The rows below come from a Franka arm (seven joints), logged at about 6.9 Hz.
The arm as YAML. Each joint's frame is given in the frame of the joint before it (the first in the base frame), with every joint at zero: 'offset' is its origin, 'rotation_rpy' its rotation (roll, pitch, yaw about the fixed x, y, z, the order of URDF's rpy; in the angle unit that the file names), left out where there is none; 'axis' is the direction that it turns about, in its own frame. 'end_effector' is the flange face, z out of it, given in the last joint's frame.
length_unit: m
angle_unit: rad
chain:
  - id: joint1
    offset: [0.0, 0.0, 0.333]
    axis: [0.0, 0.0, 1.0]
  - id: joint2
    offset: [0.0, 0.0, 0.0]
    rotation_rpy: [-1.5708, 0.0, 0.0]
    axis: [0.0, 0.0, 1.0]
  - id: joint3
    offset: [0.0, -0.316, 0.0]
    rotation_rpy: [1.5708, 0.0, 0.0]
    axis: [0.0, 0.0, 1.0]
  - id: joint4
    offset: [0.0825, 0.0, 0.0]
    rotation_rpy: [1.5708, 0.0, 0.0]
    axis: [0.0, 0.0, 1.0]
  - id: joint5
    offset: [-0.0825, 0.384, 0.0]
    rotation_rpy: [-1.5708, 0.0, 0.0]
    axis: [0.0, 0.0, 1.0]
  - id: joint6
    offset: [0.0, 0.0, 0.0]
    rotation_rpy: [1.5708, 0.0, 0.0]
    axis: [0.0, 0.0, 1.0]
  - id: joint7
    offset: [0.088, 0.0, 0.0]
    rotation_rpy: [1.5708, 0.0, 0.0]
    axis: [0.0, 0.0, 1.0]
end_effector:
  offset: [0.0, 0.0, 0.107]
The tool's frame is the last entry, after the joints.
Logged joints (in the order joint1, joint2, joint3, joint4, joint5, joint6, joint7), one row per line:
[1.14 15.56 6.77 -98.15 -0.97 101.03 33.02]
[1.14 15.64 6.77 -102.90 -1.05 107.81 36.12]
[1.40 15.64 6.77 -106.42 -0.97 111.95 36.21]
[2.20 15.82 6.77 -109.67 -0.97 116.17 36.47]
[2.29 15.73 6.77 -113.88 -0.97 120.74 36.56]
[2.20 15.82 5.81 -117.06 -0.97 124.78 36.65]
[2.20 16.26 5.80 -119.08 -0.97 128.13 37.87]
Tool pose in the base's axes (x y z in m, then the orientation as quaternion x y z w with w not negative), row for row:
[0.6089 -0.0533 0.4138 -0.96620 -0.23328 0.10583 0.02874]
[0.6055 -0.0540 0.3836 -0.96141 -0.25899 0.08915 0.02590]
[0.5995 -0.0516 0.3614 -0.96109 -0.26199 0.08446 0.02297]
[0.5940 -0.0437 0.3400 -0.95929 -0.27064 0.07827 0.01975]
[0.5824 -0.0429 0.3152 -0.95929 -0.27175 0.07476 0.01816]
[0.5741 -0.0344 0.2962 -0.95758 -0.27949 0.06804 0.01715]
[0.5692 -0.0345 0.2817 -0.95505 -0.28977 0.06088 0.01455]
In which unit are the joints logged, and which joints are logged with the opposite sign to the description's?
The joints are logged in degrees. Opposite sign: joint3, joint5, joint7.
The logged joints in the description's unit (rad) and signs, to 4 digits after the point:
[0.0199 0.2716 -0.1182 -1.7130 0.0169 1.7633 -0.5763]
[0.0199 0.2730 -0.1182 -1.7959 0.0183 1.8816 -0.6304]
[0.0244 0.2730 -0.1182 -1.8574 0.0169 1.9539 -0.6320]
[0.0384 0.2761 -0.1182 -1.9141 0.0169 2.0275 -0.6365]
[0.0400 0.2745 -0.1182 -1.9876 0.0169 2.1073 -0.6381]
[0.0384 0.2761 -0.1014 -2.0431 0.0169 2.1778 -0.6397]
[0.0384 0.2838 -0.1012 -2.0783 0.0169 2.2363 -0.6610]

